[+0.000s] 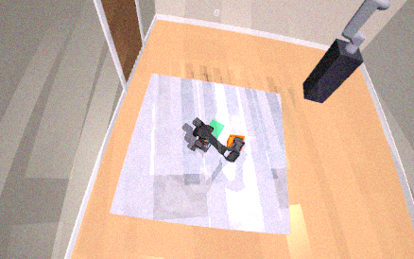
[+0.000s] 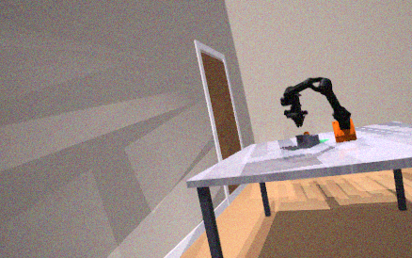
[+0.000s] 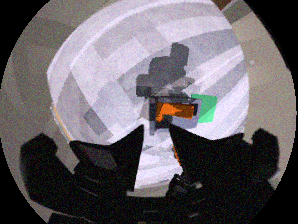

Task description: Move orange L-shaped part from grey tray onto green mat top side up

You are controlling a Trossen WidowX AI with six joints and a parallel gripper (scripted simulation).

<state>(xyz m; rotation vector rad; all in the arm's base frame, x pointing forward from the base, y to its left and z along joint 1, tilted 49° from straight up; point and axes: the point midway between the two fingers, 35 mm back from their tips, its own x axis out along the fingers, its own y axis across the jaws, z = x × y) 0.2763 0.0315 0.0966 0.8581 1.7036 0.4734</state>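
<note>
Now: the orange L-shaped part 20 mm behind my gripper tip, 40 mm to the right of it and 100 mm below it. Round my gripper tip: green mat 70 mm behind, 210 mm to the right, 160 mm below.
</note>
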